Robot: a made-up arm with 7 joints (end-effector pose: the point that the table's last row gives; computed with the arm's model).
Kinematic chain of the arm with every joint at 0, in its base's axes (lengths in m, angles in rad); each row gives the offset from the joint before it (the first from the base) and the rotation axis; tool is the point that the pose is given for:
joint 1: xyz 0 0 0.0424 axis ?
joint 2: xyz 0.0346 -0.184 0 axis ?
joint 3: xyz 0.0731 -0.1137 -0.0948 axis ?
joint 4: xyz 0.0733 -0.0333 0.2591 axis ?
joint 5: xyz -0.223 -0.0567 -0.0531 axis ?
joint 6: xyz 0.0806 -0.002 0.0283 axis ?
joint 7: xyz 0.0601 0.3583 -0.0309 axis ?
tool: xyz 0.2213 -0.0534 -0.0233
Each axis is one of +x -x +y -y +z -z.
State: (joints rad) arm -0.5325 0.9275 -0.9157 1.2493 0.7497 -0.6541 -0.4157
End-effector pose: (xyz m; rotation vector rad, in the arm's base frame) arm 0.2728 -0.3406 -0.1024 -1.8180 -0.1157 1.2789
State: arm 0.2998 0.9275 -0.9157 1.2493 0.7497 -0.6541 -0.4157
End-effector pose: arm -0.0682 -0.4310 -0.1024 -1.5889 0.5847 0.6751
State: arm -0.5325 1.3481 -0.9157 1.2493 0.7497 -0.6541 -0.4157
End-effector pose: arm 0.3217 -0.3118 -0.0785 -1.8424 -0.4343 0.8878
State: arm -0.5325 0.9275 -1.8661 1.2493 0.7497 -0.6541 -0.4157
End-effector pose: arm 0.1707 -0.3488 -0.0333 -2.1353 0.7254 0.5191
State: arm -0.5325 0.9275 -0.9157 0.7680 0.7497 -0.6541 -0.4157
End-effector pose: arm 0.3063 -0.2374 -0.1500 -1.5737 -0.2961 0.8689
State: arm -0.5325 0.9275 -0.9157 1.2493 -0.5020 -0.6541 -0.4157
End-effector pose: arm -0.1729 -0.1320 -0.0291 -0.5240 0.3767 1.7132
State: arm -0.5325 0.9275 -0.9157 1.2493 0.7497 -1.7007 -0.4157
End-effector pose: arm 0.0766 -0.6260 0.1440 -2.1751 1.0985 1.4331
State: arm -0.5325 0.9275 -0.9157 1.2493 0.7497 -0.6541 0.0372
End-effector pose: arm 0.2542 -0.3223 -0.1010 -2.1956 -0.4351 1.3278
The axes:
joint 1: -z
joint 2: -y
joint 3: +x
joint 4: +z
joint 5: -x
joint 6: -z
joint 7: -x

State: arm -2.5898 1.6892 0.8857 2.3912 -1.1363 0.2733 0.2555
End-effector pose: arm 0.4380 0.3792 -0.0190 -0.1975 1.2411 -1.0549
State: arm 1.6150 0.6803 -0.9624 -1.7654 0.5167 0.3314 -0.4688
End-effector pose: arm -0.4095 -0.0691 0.3001 1.0532 0.8697 1.8666
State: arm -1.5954 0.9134 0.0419 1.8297 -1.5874 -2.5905 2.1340
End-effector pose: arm 0.8508 0.3631 0.3088 -2.6289 0.1793 -0.7485
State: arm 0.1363 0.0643 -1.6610 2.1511 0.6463 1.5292 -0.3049
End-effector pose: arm 0.3526 -0.0368 -0.3446 -1.0989 0.1774 0.7484
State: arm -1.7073 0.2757 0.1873 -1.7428 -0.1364 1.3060 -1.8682
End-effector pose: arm 0.6276 0.0067 -0.0078 1.6903 -0.9241 -1.3250
